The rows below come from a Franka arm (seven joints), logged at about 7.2 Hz.
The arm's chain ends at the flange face. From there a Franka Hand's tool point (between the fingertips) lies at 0.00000 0.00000 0.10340 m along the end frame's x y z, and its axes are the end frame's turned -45 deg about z.
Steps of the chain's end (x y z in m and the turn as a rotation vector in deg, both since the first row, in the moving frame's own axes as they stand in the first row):
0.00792, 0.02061, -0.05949, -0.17, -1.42, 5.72
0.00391, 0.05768, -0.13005, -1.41, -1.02, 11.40
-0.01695, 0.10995, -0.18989, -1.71, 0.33, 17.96
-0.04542, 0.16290, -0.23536, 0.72, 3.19, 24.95
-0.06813, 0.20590, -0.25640, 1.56, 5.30, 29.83
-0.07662, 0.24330, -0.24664, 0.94, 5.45, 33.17
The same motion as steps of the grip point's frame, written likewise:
-0.01092, 0.01848, -0.05952, 0.88, -1.12, 5.72
-0.04115, 0.04374, -0.13010, -0.28, -1.72, 11.40
-0.09187, 0.06805, -0.18994, -1.44, -0.98, 17.96
-0.14315, 0.08719, -0.23553, -1.75, 2.76, 24.95
-0.18663, 0.10420, -0.25687, -2.64, 4.85, 29.83
-0.22014, 0.12558, -0.24711, -3.19, 4.52, 33.17

